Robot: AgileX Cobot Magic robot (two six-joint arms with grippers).
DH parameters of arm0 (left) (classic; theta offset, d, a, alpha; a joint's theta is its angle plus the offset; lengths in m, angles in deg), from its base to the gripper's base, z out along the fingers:
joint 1: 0 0.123 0 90
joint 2: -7.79 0 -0.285 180
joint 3: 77.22 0 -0.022 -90
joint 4: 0 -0.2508 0 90
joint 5: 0 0 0.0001 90
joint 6: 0 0.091 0 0
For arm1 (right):
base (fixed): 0 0 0 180
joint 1: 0 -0.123 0 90
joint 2: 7.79 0 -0.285 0
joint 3: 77.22 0 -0.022 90
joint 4: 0 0.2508 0 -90
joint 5: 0 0 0.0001 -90
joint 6: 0 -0.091 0 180
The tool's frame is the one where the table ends.
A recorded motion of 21 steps. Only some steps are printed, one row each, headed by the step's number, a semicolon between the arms.
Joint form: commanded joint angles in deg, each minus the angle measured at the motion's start. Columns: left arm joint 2, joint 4, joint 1, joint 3, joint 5, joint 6; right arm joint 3, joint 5, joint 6, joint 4, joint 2, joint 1.
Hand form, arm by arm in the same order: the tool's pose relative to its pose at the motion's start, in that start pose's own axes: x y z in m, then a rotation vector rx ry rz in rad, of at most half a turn. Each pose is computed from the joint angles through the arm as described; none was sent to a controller.
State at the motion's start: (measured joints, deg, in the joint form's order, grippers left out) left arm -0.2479 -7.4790 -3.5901 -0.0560 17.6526 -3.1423; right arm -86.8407 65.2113 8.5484 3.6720 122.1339 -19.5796
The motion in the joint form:
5: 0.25 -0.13 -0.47 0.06 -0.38 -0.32; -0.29 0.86 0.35 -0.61 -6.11 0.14
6: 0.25 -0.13 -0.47 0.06 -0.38 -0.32; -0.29 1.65 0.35 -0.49 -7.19 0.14
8: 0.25 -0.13 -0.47 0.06 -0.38 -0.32; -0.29 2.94 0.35 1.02 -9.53 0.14
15: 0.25 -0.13 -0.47 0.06 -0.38 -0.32; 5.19 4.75 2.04 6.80 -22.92 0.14
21: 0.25 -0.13 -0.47 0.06 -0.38 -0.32; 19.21 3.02 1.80 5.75 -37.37 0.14
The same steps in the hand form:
5: -0.0005 -0.0004 -0.0002 0.0075 -0.0106 -0.0018; 0.0090 0.0018 -0.0432 0.0214 -0.0945 -0.0140
6: -0.0005 -0.0004 -0.0002 0.0075 -0.0106 -0.0018; 0.0121 0.0028 -0.0503 0.0199 -0.0998 -0.0143
8: -0.0005 -0.0004 -0.0002 0.0075 -0.0106 -0.0018; 0.0184 0.0068 -0.0657 -0.0029 -0.1216 -0.0081
15: -0.0005 -0.0004 -0.0002 0.0075 -0.0106 -0.0018; 0.0664 0.0249 -0.1232 -0.0840 -0.2421 -0.0233
21: -0.0005 -0.0004 -0.0002 0.0075 -0.0106 -0.0018; 0.1341 0.0321 -0.1311 -0.0609 -0.2764 -0.0227

